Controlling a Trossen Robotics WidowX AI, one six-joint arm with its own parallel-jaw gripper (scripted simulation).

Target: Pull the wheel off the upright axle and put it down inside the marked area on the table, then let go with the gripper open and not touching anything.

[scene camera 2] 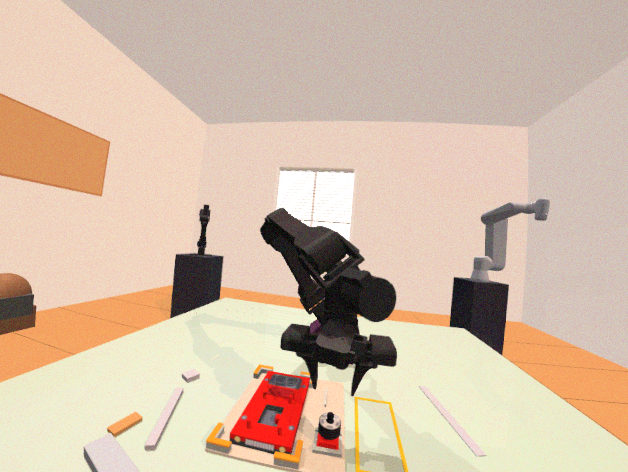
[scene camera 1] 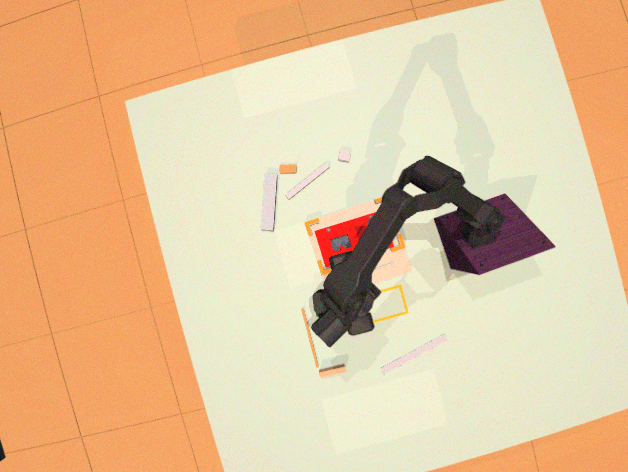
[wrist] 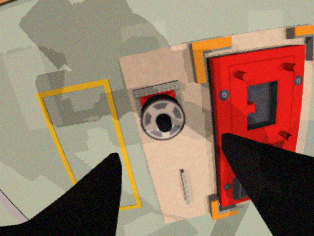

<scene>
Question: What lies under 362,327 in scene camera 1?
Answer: The gripper.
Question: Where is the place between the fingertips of the gripper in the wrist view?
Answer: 171,150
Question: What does the gripper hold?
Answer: Nothing.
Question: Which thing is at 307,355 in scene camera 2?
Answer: The gripper.
</scene>
